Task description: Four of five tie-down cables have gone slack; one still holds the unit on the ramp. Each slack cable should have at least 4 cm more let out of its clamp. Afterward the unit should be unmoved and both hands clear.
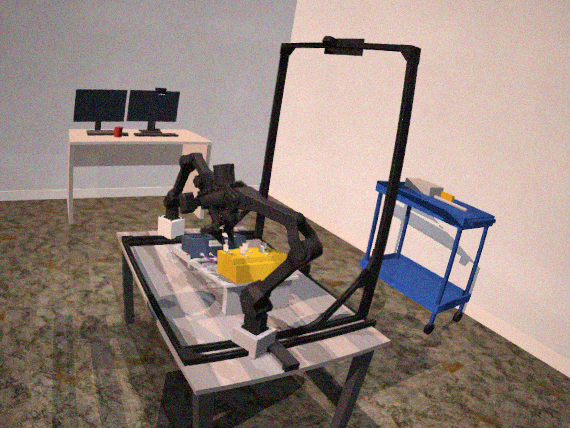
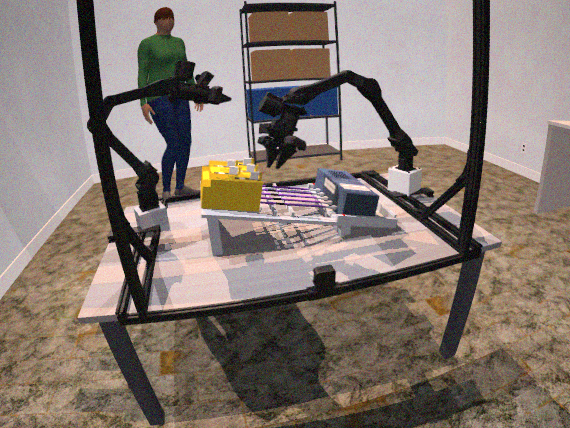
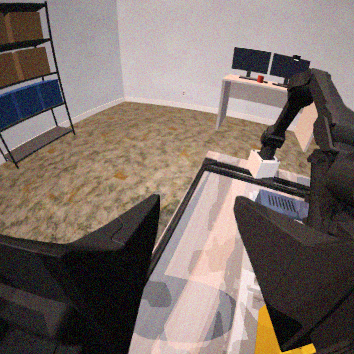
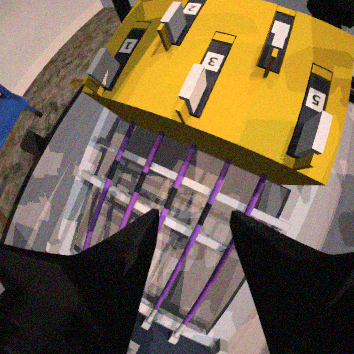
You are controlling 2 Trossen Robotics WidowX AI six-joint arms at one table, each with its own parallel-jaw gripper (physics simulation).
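A yellow clamp block [image 1: 252, 267] [image 2: 231, 196] [image 4: 155, 82] stands on the white ramp [image 2: 214, 239]. Its slots are numbered; labels 1, 2, 3 and 5 show, each with a pale lever. A fourth lever [image 4: 279, 34] covers its label. Purple cables [image 2: 295, 195] [image 4: 177, 267] run from the block to the dark blue unit [image 2: 357, 201] [image 3: 281, 202]. Which are slack I cannot tell. My right gripper [image 2: 275, 163] [image 4: 194, 216] is open and empty, pointing down above the cables beside the block. My left gripper [image 2: 229, 98] [image 3: 197, 201] is open and empty, high above the block.
A black frame [image 1: 409, 110] rises over the table [image 1: 215, 375]. My arms are close together above the ramp. A small black box [image 2: 324, 276] sits on the front rail. A blue cart [image 1: 407, 282], a desk [image 1: 115, 152], a storage rack [image 2: 291, 43] and a standing person [image 2: 162, 60] are beyond the table.
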